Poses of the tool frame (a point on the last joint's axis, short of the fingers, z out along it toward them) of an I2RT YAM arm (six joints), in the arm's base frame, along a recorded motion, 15 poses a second.
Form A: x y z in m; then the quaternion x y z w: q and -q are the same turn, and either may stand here.
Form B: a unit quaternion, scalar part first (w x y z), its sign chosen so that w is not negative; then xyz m. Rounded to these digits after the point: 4 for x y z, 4 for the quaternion.
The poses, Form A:
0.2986, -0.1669, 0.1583, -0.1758, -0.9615, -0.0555, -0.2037
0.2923, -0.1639, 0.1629, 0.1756, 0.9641, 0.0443, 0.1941
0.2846, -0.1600, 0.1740, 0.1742, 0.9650, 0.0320, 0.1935
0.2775, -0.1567, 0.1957, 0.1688, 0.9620, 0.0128, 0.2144
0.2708, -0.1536, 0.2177, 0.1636, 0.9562, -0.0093, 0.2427
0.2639, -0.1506, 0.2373, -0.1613, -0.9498, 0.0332, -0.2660
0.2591, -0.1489, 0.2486, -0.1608, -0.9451, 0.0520, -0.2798
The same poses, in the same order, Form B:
0.2037, 0.1758, 0.9615, 0.0555, 0.2986, -0.1669, 0.1583
0.1941, 0.1756, 0.9641, 0.0443, 0.2923, -0.1639, 0.1629
0.1935, 0.1742, 0.9650, 0.0320, 0.2846, -0.1600, 0.1740
0.2144, 0.1688, 0.9620, 0.0128, 0.2775, -0.1567, 0.1957
0.2427, 0.1636, 0.9562, -0.0093, 0.2708, -0.1536, 0.2177
0.2660, 0.1613, 0.9498, -0.0332, 0.2639, -0.1506, 0.2373
0.2798, 0.1608, 0.9451, -0.0520, 0.2591, -0.1489, 0.2486

